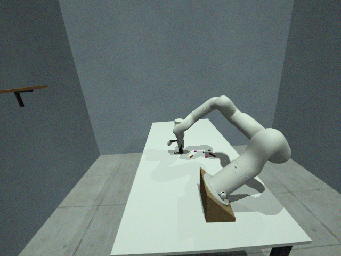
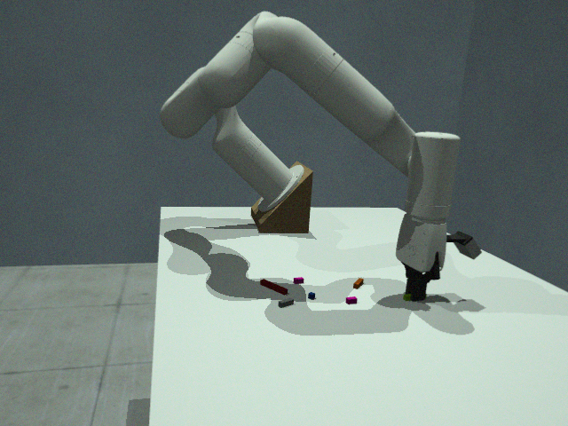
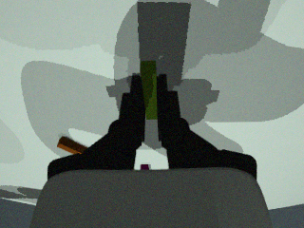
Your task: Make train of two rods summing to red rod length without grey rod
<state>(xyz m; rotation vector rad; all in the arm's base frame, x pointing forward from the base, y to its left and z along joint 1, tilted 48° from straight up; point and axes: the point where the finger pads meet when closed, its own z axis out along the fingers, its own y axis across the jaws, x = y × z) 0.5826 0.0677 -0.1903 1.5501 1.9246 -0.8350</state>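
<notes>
Now: hand 22 cm to the left of the blue rod, 2 cm above it and 1 cm past it. Round my hand: lime rod (2 cm below); grey rod (27 cm to the right, 2 cm below, 2 cm ahead); orange rod (10 cm to the right, 7 cm behind, 2 cm below).
</notes>
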